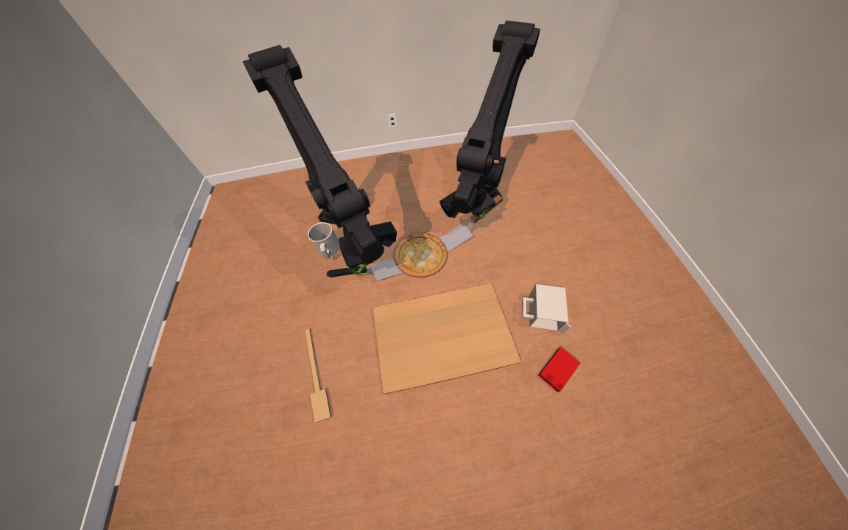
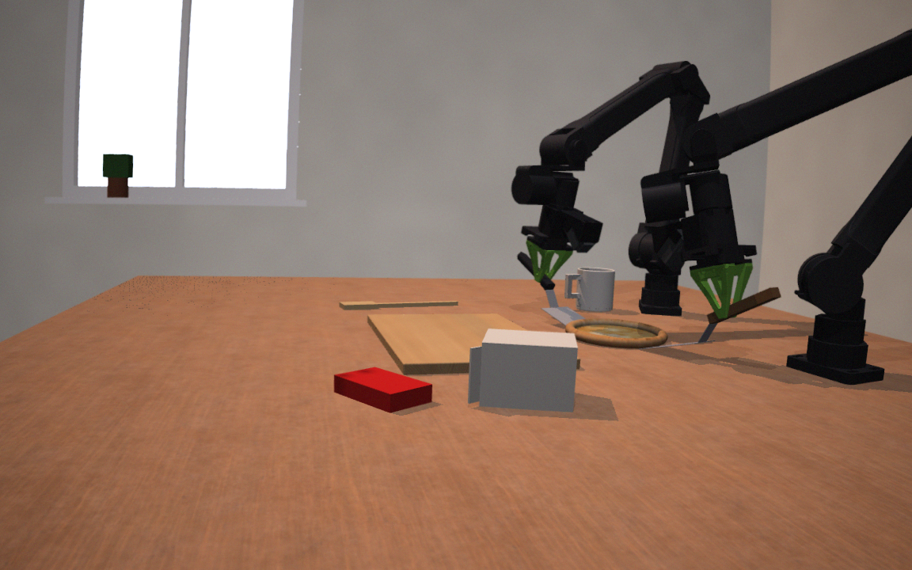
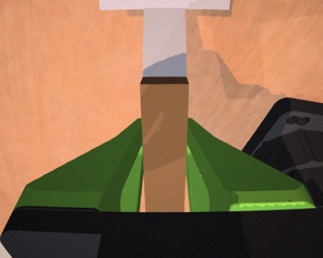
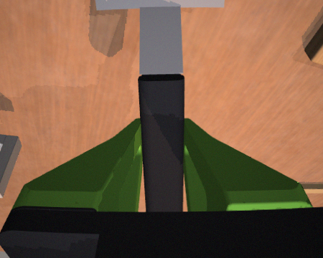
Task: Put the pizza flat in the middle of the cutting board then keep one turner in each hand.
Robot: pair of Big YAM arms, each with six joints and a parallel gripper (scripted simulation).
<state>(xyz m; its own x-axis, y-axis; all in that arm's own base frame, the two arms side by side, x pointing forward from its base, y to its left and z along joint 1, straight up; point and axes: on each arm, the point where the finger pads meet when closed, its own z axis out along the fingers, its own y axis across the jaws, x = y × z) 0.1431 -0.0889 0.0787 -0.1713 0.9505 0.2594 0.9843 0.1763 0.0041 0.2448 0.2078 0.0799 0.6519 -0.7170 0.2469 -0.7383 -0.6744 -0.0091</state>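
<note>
Right now my right hand is 70 mm past the pizza, 190 mm to the right of it and 70 mm above it. Round my right hand: black-handled turner (10 mm to the left, 20 mm below); then wooden spatula (280 mm ahead, 130 mm to the right, 80 mm below); then cutting board (200 mm ahead, 220 mm to the left, 70 mm below).
Now: the brown-handled turner 10 mm ahead of my left hand, 30 mm to the right of it and 30 mm below it. Round my left hand: white boxy mug: 330 mm ahead, 110 mm to the left, 40 mm below; then pizza: 80 mm ahead, 210 mm to the right, 70 mm below; then cutting board: 350 mm ahead, 180 mm to the right, 70 mm below.
</note>
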